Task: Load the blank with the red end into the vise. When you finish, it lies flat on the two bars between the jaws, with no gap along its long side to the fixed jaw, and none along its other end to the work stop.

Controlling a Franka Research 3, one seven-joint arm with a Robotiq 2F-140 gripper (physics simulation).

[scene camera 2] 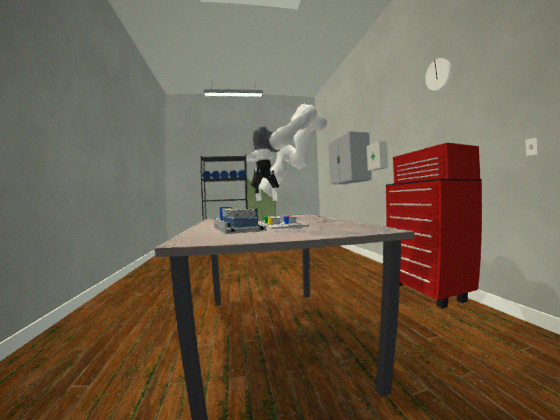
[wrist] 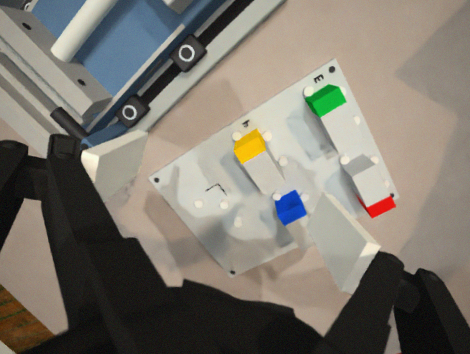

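The blank with the red end [wrist: 371, 186] is a light grey block lying on the white board [wrist: 257, 252] [scene camera 2: 295, 226], near its right edge in the wrist view, its red end at the board's edge. The vise [wrist: 127, 55] [scene camera 2: 241, 220] has a blue body and grey jaws; part of it shows at the upper left of the wrist view. A pale round rod [wrist: 82, 32] lies across its blue part. The two bars and the work stop cannot be told for certain. My gripper [wrist: 231, 182] [scene camera 2: 266, 196] is open and empty, above the board, with the red-ended blank beyond its right finger.
On the board are a green-ended blank [wrist: 326, 101], a yellow-ended blank [wrist: 250, 146] and a blue-ended blank [wrist: 291, 207], with small white pegs around them. The board and vise stand side by side on the table [scene camera 2: 350, 231]. A red tool cabinet [scene camera 2: 457, 225] stands at the right.
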